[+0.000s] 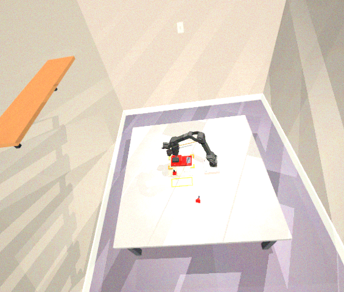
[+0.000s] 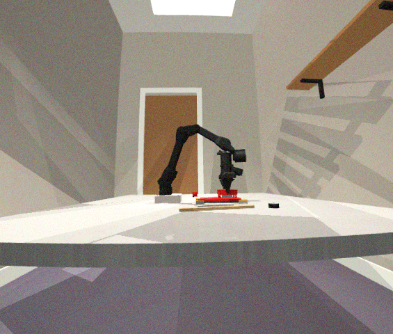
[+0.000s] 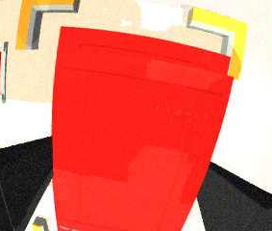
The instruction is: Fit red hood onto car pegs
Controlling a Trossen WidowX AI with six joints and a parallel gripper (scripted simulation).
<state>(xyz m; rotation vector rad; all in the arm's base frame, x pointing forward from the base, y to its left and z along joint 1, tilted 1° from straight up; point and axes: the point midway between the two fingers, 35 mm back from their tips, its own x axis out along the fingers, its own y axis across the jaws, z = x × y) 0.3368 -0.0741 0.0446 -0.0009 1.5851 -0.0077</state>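
Right now my gripper tip is 30 mm above the grey engine block. Also, from my gripper tip: red hood (10 mm above); then wooden strip (220 mm to the right, 70 mm behind, 50 mm below); then black wheel (200 mm to the right, 150 mm ahead, 40 mm below).
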